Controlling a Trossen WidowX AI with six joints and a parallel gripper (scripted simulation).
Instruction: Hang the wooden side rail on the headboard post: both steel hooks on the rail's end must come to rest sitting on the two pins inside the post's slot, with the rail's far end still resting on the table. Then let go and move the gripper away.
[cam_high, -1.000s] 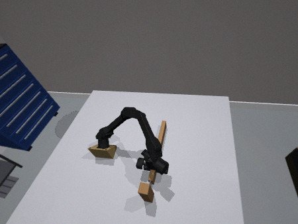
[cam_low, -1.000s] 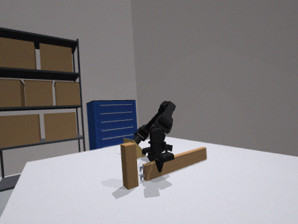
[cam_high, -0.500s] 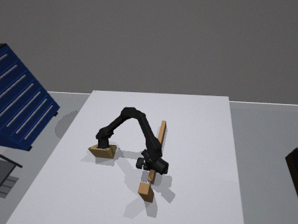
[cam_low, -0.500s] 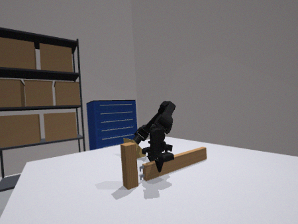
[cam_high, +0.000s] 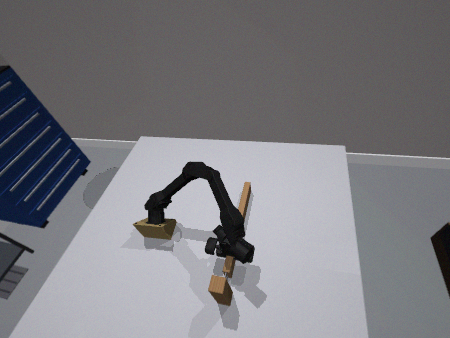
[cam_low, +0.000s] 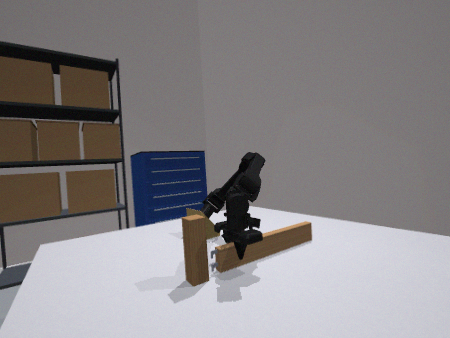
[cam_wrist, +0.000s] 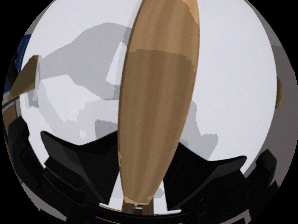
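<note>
Right now the headboard post is 1 cm ahead of my gripper tip, 14 cm to the right of it and 6 cm above it.
</note>
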